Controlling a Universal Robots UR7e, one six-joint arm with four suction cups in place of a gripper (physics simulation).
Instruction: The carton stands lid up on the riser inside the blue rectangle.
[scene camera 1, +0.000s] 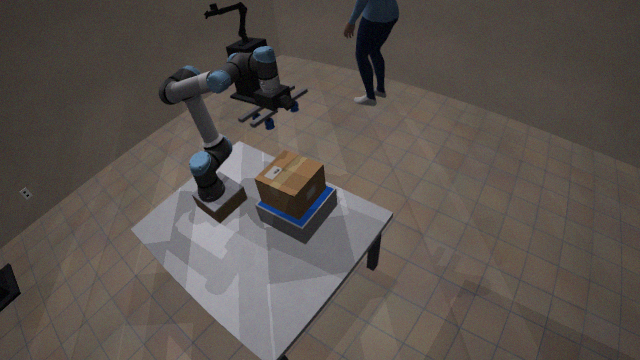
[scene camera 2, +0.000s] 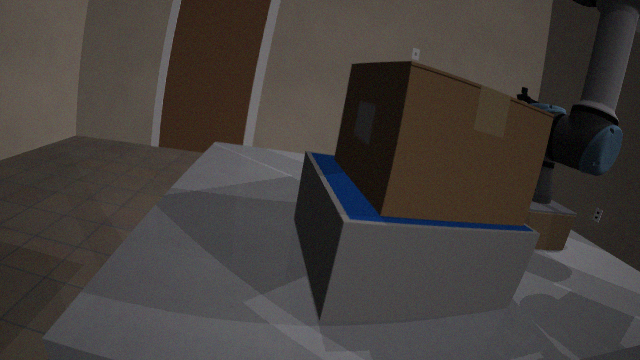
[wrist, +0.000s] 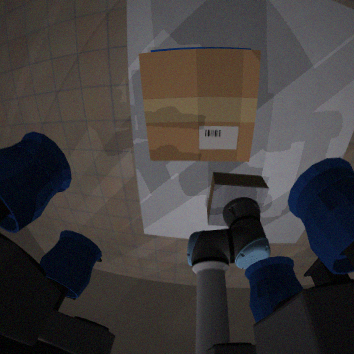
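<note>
The brown carton (scene camera 1: 290, 182) (scene camera 2: 460, 150) (wrist: 200, 85) stands upright on the grey riser (scene camera 1: 282, 223) (scene camera 2: 425, 270), with its taped, labelled lid up. The blue rectangle (scene camera 1: 321, 202) (scene camera 2: 350, 192) (wrist: 200, 48) on the riser's top shows as a strip along two sides of the carton in both scene views. Its edges on the robot's side are hidden by the carton. My gripper (scene camera 1: 275, 114) (wrist: 175, 227), four blue suction cups, is open and holds nothing. It hangs high above and apart from the carton, toward the back in the scene camera 1 view, and is outside the scene camera 2 view.
The arm's base block (scene camera 1: 220, 200) (scene camera 2: 550, 230) (wrist: 235, 195) stands beside the riser on the white table (scene camera 1: 240, 300) (scene camera 2: 200, 280). A person (scene camera 1: 372, 50) stands on the floor behind the table. A black pedestal (scene camera 1: 247, 75) with a small dark arm stands behind my gripper.
</note>
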